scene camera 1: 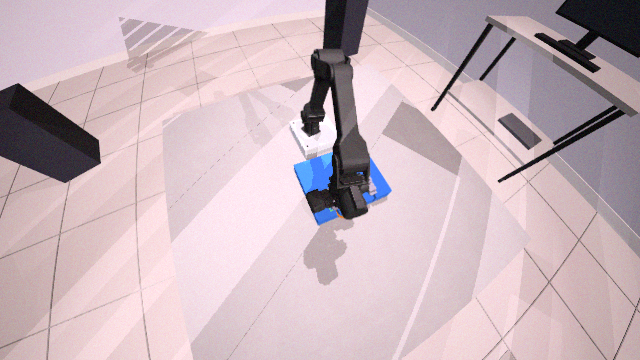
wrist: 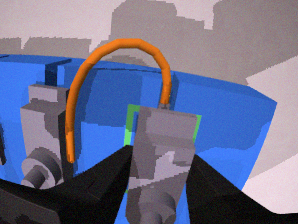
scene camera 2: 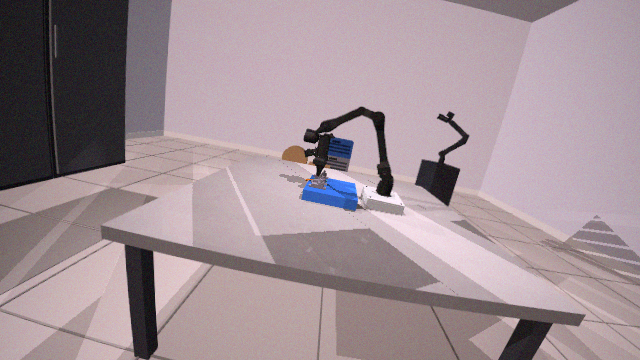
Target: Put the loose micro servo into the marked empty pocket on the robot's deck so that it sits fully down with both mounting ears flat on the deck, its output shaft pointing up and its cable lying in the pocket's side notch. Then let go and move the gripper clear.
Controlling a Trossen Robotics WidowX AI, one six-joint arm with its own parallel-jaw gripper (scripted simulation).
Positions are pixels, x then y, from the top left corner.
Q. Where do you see a blue deck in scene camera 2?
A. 341,194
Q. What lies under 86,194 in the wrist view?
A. My gripper.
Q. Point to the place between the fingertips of my gripper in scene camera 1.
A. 334,202
